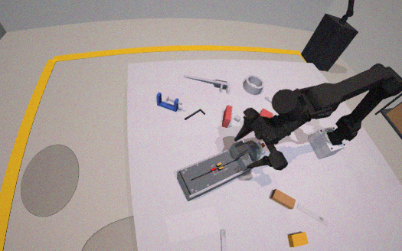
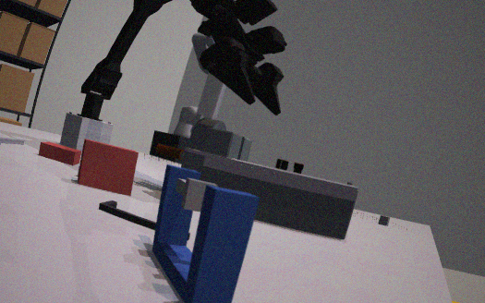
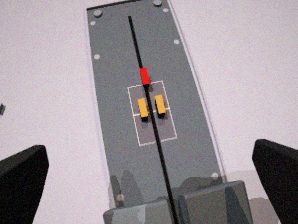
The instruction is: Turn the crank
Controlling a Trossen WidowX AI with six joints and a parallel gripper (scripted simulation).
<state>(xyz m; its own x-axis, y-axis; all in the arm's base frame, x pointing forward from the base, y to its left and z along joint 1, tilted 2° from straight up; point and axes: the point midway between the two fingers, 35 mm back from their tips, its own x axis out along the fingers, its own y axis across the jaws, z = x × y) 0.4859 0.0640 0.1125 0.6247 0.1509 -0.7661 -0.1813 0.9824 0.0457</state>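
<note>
The crank handle is 12 cm behind my gripper tip, 10 cm below it and 6 cm to the right of it. The rest, counted from my gripper tip: tan block: 19 cm behind, 15 cm below, 13 cm to the left; then red pointer: 8 cm below, 7 cm ahead, 2 cm to the left; then black hex key: 27 cm to the right, 16 cm below, 8 cm ahead.
</note>
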